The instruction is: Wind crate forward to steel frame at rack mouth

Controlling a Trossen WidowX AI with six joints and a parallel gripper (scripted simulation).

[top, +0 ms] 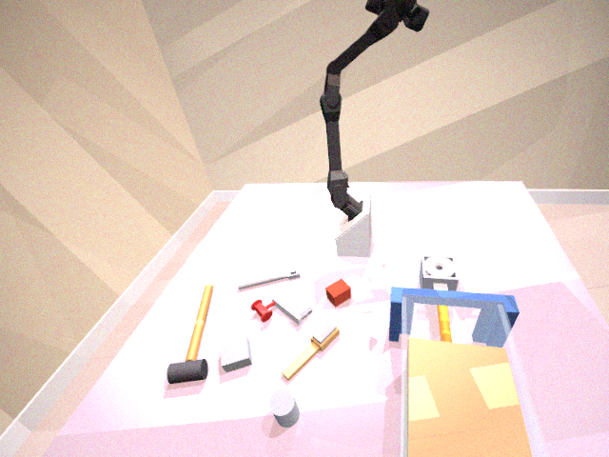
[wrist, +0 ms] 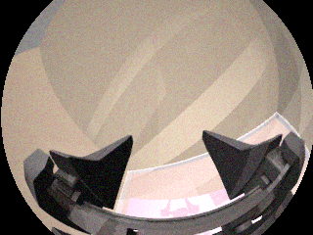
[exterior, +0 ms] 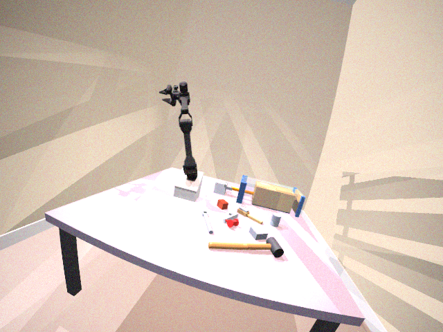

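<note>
The crank handle lies 710 mm ahead of my gripper tip, 650 mm below it and 330 mm to the right of it. From my gripper tip the other things lie so: grey winch: 630 mm below, 570 mm ahead, 110 mm to the left; then frame: 740 mm ahead, 560 mm below, 110 mm to the left; then red knob: 710 mm ahead, 640 mm below, 380 mm to the right.
</note>
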